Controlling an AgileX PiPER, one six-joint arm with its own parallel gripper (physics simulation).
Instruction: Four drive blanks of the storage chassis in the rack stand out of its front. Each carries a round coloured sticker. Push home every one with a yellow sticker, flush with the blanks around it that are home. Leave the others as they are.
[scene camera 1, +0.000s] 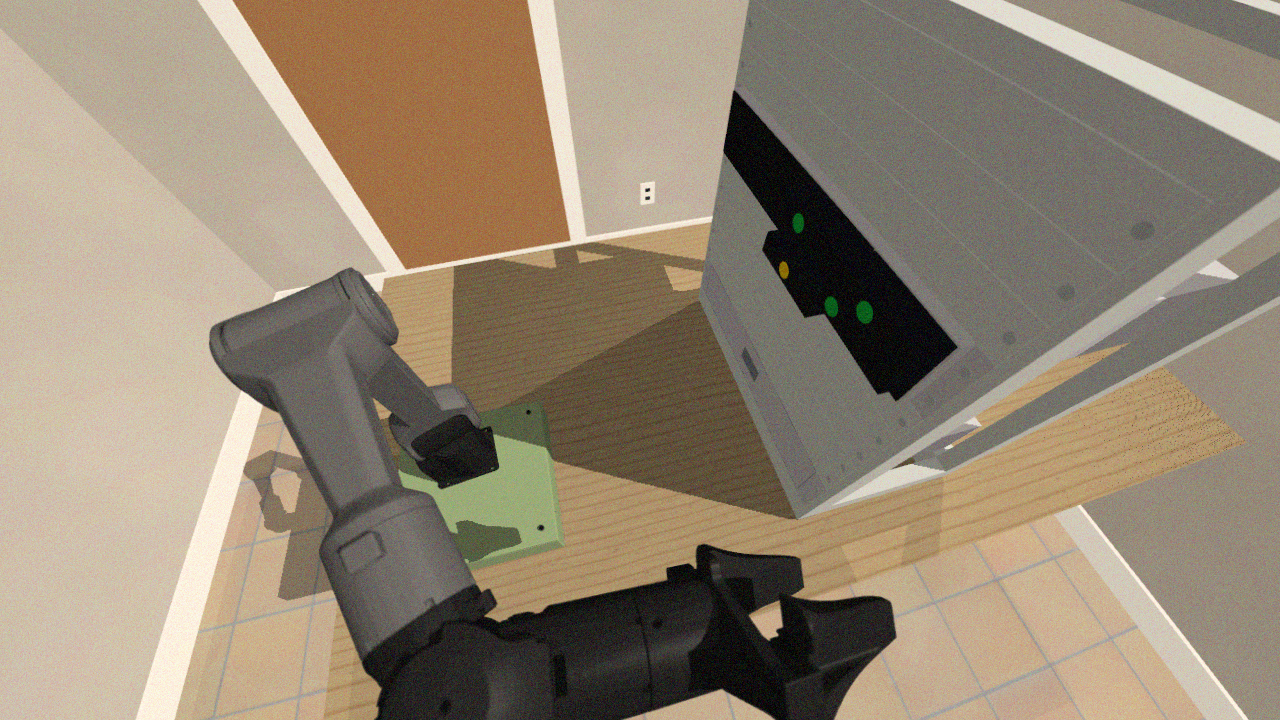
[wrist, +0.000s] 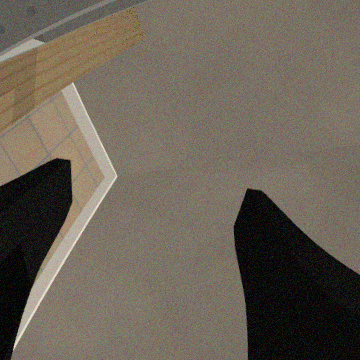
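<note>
The gripper is visible in the pictures and also in the wrist view; a grey rack is visible in the pictures too.
</note>
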